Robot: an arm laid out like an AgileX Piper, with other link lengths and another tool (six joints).
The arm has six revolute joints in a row. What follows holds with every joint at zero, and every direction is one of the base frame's.
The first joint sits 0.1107 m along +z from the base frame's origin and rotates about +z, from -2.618 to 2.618 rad.
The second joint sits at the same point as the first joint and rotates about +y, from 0 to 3.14 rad.
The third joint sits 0.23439 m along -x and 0.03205 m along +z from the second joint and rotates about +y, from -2.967 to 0 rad.
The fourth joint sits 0.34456 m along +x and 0.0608 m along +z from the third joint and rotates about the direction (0.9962, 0, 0.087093), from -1.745 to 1.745 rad.
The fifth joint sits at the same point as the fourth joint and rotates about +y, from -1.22 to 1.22 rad.
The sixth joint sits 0.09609 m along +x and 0.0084 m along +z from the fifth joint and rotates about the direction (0.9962, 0, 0.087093), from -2.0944 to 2.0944 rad.
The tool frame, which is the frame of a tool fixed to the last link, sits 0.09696 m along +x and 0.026 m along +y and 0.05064 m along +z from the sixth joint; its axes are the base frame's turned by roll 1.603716, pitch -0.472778 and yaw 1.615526 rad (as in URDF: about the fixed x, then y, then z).
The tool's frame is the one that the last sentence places.
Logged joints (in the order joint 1, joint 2, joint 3, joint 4, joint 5, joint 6), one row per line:
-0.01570 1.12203 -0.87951 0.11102 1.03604 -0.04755
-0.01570 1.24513 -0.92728 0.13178 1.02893 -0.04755
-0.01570 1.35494 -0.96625 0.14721 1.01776 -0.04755
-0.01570 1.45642 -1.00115 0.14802 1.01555 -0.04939
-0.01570 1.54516 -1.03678 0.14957 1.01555 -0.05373
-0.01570 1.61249 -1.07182 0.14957 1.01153 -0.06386
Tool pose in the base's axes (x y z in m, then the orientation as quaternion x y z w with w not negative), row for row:
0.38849 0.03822 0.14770 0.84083 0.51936 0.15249 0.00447
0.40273 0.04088 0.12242 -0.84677 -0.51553 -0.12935 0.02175
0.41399 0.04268 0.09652 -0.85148 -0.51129 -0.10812 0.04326
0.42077 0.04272 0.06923 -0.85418 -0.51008 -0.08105 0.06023
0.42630 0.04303 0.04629 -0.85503 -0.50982 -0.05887 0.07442
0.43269 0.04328 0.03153 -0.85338 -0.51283 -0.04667 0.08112
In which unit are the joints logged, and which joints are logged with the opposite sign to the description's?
The joints are logged in radians. Opposite sign: none.
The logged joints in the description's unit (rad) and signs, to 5 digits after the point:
-0.01570 1.12203 -0.87951 0.11102 1.03604 -0.04755
-0.01570 1.24513 -0.92728 0.13178 1.02893 -0.04755
-0.01570 1.35494 -0.96625 0.14721 1.01776 -0.04755
-0.01570 1.45642 -1.00115 0.14802 1.01555 -0.04939
-0.01570 1.54516 -1.03678 0.14957 1.01555 -0.05373
-0.01570 1.61249 -1.07182 0.14957 1.01153 -0.06386

